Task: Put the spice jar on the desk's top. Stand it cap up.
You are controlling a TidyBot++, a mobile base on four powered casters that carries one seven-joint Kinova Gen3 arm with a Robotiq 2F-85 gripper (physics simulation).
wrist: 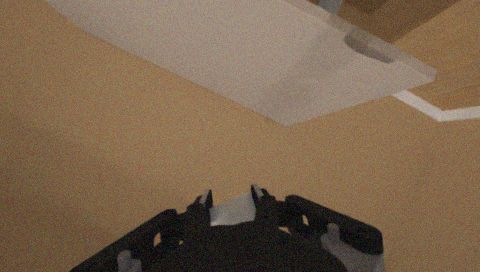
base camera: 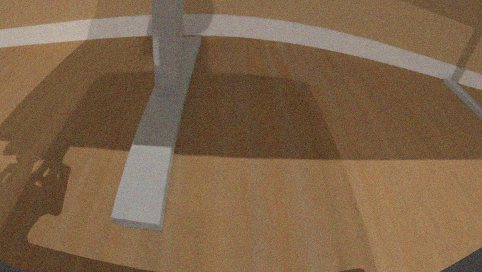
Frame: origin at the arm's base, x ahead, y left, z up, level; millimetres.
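Seen in the pictures: gripper, between the fingertips: (wrist: 232, 196).
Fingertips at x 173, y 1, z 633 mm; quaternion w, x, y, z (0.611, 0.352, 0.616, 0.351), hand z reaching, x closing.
Observation:
Offsets run from my fingertips to a thing's top centre. "pt": to the spot under its first point. Level surfaces: height alone.
My gripper (wrist: 232, 196) is shut on the spice jar @(pt 38 mm back, 0 mm left, 1 mm down) (wrist: 233, 211), at the bottom middle of the wrist view. A pale whitish part of the jar shows between the fingertips; the rest is hidden behind the gripper's dark body, so I cannot tell which end its cap is on. The desk's pale top @(310 mm down) (wrist: 210, 55) crosses the upper part of the wrist view, beyond the fingertips, with one corner pointing toward the middle. The gripper and jar appear apart from it. The desk's top does not show in the base camera view.
In the base camera view a grey-white desk leg with a long foot (base camera: 142, 185) stands left of the middle, close ahead. Another foot @(pt 649 mm ahead, 1066 mm right, 1015 mm down) (base camera: 466, 100) shows at the right edge. A white baseboard (base camera: 280, 31) (wrist: 417, 104) runs along the wall behind the desk. A dark shadow lies across the wooden floor.

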